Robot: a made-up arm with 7 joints. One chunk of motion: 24 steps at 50 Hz.
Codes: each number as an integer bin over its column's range. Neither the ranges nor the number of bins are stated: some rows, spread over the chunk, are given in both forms.
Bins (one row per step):
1: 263 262 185 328 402 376
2: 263 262 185 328 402 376
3: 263 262 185 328 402 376
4: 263 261 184 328 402 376
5: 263 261 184 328 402 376
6: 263 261 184 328 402 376
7: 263 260 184 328 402 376
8: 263 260 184 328 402 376
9: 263 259 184 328 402 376
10: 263 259 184 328 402 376
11: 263 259 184 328 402 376
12: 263 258 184 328 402 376
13: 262 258 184 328 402 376
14: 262 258 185 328 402 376
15: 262 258 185 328 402 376
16: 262 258 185 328 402 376
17: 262 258 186 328 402 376
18: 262 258 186 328 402 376
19: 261 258 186 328 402 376
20: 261 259 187 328 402 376
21: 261 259 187 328 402 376
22: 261 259 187 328 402 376
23: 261 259 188 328 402 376
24: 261 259 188 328 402 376
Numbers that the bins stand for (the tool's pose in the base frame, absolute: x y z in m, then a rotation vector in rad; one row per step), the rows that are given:
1: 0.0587 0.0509 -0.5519 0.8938 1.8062 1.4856
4: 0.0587 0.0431 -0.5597 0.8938 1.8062 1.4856
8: 0.0587 0.0352 -0.5597 0.8938 1.8062 1.4856
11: 0.0587 0.0274 -0.5597 0.8938 1.8062 1.4856
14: 0.0509 0.0196 -0.5519 0.8938 1.8062 1.4856
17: 0.0509 0.0196 -0.5440 0.8938 1.8062 1.4856
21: 0.0431 0.0274 -0.5362 0.8938 1.8062 1.4856
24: 0.0431 0.0274 -0.5284 0.8938 1.8062 1.4856
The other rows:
2: 0.0587 0.0509 -0.5519 0.8938 1.8062 1.4856
3: 0.0587 0.0509 -0.5519 0.8938 1.8062 1.4856
5: 0.0587 0.0431 -0.5597 0.8938 1.8062 1.4856
6: 0.0587 0.0431 -0.5597 0.8938 1.8062 1.4856
7: 0.0587 0.0352 -0.5597 0.8938 1.8062 1.4856
9: 0.0587 0.0274 -0.5597 0.8938 1.8062 1.4856
10: 0.0587 0.0274 -0.5597 0.8938 1.8062 1.4856
12: 0.0587 0.0196 -0.5597 0.8938 1.8062 1.4856
13: 0.0509 0.0196 -0.5597 0.8938 1.8062 1.4856
15: 0.0509 0.0196 -0.5519 0.8938 1.8062 1.4856
16: 0.0509 0.0196 -0.5519 0.8938 1.8062 1.4856
18: 0.0509 0.0196 -0.5440 0.8938 1.8062 1.4856
19: 0.0431 0.0196 -0.5440 0.8938 1.8062 1.4856
20: 0.0431 0.0274 -0.5362 0.8938 1.8062 1.4856
22: 0.0431 0.0274 -0.5362 0.8938 1.8062 1.4856
23: 0.0431 0.0274 -0.5284 0.8938 1.8062 1.4856

